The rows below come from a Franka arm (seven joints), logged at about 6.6 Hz.
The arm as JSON. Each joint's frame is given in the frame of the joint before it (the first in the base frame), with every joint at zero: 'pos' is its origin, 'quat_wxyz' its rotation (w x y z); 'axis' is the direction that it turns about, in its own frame. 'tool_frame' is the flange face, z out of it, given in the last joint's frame.
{
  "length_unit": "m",
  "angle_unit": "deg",
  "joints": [
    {
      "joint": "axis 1",
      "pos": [
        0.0,
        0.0,
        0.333
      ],
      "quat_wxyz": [
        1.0,
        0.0,
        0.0,
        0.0
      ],
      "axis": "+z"
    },
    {
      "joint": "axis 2",
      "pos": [
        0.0,
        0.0,
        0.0
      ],
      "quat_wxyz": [
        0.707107,
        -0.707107,
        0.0,
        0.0
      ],
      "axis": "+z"
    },
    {
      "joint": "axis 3",
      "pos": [
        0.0,
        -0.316,
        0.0
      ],
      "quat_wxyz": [
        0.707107,
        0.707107,
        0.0,
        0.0
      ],
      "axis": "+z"
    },
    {
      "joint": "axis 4",
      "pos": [
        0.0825,
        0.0,
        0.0
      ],
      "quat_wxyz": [
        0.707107,
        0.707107,
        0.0,
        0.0
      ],
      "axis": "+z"
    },
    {
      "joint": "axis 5",
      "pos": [
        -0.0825,
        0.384,
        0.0
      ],
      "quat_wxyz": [
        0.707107,
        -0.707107,
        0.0,
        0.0
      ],
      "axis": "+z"
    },
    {
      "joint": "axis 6",
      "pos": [
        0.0,
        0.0,
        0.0
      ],
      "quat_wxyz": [
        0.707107,
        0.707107,
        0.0,
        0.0
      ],
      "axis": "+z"
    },
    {
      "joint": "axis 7",
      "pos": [
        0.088,
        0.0,
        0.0
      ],
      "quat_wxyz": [
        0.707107,
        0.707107,
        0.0,
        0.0
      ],
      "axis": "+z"
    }
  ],
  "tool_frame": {
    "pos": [
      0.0,
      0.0,
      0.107
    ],
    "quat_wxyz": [
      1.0,
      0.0,
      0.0,
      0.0
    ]
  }
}
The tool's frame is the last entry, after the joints.
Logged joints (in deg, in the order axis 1, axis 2, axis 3, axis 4, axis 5, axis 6, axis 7), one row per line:
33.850 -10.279 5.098 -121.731 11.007 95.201 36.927
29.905 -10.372 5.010 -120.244 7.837 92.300 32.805
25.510 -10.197 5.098 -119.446 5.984 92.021 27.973
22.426 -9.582 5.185 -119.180 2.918 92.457 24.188
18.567 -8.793 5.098 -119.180 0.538 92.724 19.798
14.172 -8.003 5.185 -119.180 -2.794 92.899 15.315
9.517 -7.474 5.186 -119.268 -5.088 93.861 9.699
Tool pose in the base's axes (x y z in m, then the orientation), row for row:
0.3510 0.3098 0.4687 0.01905 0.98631 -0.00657 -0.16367
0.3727 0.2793 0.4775 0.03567 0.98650 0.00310 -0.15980
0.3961 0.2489 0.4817 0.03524 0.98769 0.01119 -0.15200
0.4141 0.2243 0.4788 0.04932 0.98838 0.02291 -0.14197
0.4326 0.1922 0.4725 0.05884 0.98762 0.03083 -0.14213
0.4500 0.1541 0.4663 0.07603 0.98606 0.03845 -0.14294
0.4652 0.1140 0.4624 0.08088 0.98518 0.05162 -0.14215
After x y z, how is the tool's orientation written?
As a quaternion, w x y z.
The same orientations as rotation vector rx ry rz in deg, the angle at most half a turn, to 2 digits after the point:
175.41 -1.17 -29.11
173.65 0.55 -28.13
173.90 1.97 -26.76
172.53 4.00 -24.78
171.41 5.35 -24.67
169.38 6.60 -24.55
168.75 8.84 -24.35

